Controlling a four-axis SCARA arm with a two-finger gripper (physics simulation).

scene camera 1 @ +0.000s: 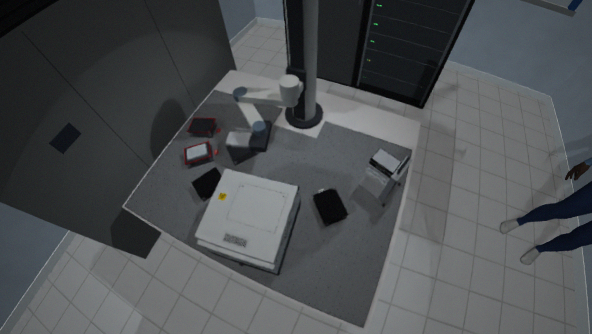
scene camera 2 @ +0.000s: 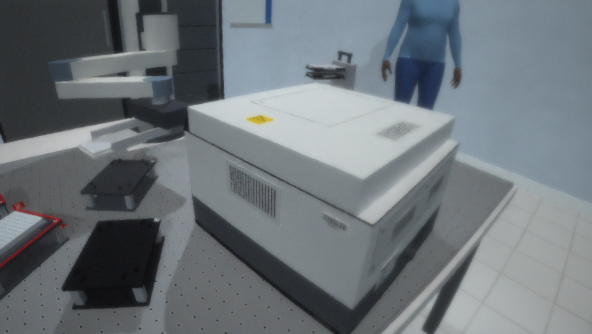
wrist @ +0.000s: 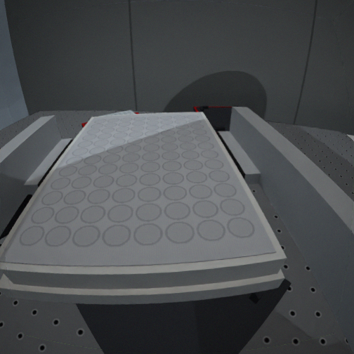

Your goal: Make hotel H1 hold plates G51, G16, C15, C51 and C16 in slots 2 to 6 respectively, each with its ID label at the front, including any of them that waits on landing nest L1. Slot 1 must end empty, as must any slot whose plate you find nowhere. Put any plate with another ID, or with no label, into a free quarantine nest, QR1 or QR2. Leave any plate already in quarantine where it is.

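Places are measured from the arm's base along level axes (x ahead, y left, z up), in metres.
Pixels of known places: gripper, between the fingertips: (scene camera 1: 233, 137) (scene camera 2: 101, 141); arm's base, origin of its link: (scene camera 1: 304, 114).
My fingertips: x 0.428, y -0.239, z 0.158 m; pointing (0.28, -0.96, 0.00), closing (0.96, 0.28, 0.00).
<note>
For each thing: its top centre in the pictures, then the offset to it from my fingertips.
- bare dark nest, centre of its top: (scene camera 2: 119, 170) (scene camera 1: 241, 146) dy +0.024, dx -0.007, dz -0.085 m
- red-rimmed quarantine nest, centre of its top: (scene camera 2: 3, 237) (scene camera 1: 196, 152) dy -0.216, dx +0.127, dz -0.091 m
- large white device, centre of its top: (scene camera 2: 329, 109) (scene camera 1: 246, 211) dy +0.323, dx +0.374, dz +0.109 m
- black nest, centre of its top: (scene camera 2: 114, 244) (scene camera 1: 207, 181) dy -0.038, dx +0.265, dz -0.085 m
My gripper (scene camera 1: 240, 138) (scene camera 2: 111, 138) (wrist: 143, 125) is shut on a white plate (scene camera 1: 237, 140) (scene camera 2: 96, 148) (wrist: 145, 192), held level and lifted. The held plate's end facing the wrist camera is blank. A bare dark nest (scene camera 2: 120, 177) stands below and in front of it in scene camera 2. Hotel H1 (scene camera 1: 401, 171) (scene camera 2: 351, 76) stands at the right in scene camera 1. A white plate (scene camera 1: 386, 160) shows at its top; slot numbers and labels cannot be read. One red-rimmed quarantine nest (scene camera 2: 31, 244) bears a white plate (scene camera 1: 198, 151) (scene camera 2: 19, 228); the other (scene camera 1: 202, 126) shows no plate.
A large white device (scene camera 1: 250, 215) (scene camera 2: 300, 150) stands at the table's front. One black nest (scene camera 1: 206, 183) (scene camera 2: 115, 255) is beside it, another (scene camera 1: 330, 206) between it and the hotel. The arm's column (scene camera 1: 310, 65) stands at the back. A person (scene camera 2: 427, 40) stands beyond the table.
</note>
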